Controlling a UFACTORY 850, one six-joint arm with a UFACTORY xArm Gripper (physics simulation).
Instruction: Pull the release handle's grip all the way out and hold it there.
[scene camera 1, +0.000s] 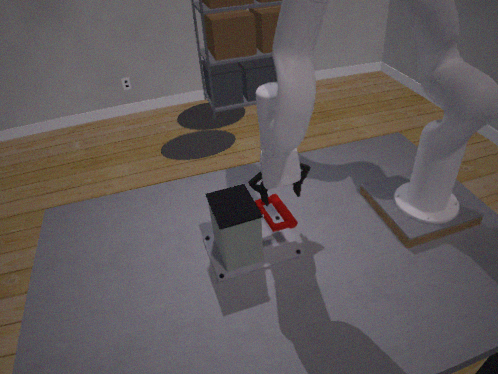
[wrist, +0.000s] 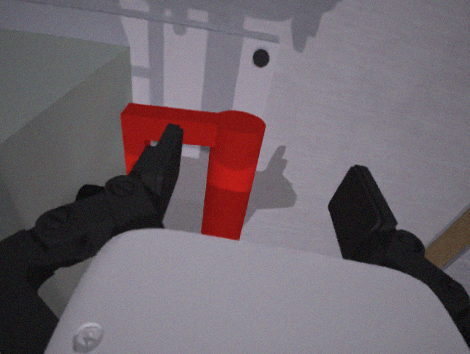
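Note:
The release handle is a red rectangular frame on the side of a pale green box (scene camera 1: 240, 245) (wrist: 65, 95) with a black top. Its outer bar, the thick round grip (scene camera 1: 285, 210) (wrist: 230, 185), stands apart from the box. My gripper (scene camera 1: 282, 198) (wrist: 262, 168) is open and empty, pointing down at the handle. In the wrist view the left finger overlaps the frame's opening, between box and grip, and the right finger is well out to the right of the grip. Neither finger visibly touches the grip. How deep the left fingertip reaches is unclear. The grip's near end is hidden by the gripper body.
The box stands on a pale base plate (scene camera 1: 290, 253) (wrist: 254, 85) with dark bolts at its corners, on a grey mat (scene camera 1: 125, 280). The arm's wood-edged mounting board (scene camera 1: 385, 220) (wrist: 445, 242) is to the right. A shelf rack (scene camera 1: 203, 75) stands behind.

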